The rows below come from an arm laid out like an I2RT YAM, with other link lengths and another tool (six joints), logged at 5 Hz.
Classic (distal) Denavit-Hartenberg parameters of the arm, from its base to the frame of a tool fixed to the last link. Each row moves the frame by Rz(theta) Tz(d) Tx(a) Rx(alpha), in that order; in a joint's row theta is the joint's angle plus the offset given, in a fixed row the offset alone. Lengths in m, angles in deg.
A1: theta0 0  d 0.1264  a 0.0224  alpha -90
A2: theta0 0  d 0  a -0.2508  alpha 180
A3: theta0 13.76  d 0  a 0.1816  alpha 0
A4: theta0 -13.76  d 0.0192  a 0.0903  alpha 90
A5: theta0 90  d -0.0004  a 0  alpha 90
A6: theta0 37.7  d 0.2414  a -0.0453  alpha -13
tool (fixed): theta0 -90  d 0.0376  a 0  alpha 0
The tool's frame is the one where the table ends.
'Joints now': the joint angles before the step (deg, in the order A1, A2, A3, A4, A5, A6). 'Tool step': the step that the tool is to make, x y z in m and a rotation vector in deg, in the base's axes. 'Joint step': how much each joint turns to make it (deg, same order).
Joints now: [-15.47 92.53 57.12 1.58 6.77 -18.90]
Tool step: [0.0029 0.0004 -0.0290 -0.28 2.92 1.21]
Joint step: [-0.18 4.24 -0.17 1.86 -0.53 -1.67]
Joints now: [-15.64 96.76 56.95 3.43 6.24 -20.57]
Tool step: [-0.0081 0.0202 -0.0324 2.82 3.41 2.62]
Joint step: [0.34 2.20 -1.75 -0.09 -2.91 0.00]
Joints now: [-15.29 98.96 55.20 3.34 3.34 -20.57]
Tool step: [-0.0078 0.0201 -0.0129 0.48 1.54 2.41]
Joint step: [1.66 -0.44 -2.40 0.37 -0.61 -0.43]
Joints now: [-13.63 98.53 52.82 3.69 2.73 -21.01]
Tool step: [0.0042 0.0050 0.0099 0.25 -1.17 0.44]
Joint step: [0.52 -0.88 0.52 -0.34 -0.28 0.44]
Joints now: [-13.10 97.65 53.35 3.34 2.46 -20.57]
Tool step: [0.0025 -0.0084 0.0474 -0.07 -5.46 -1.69]
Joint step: [-0.96 -5.98 0.18 -0.89 -0.18 1.41]
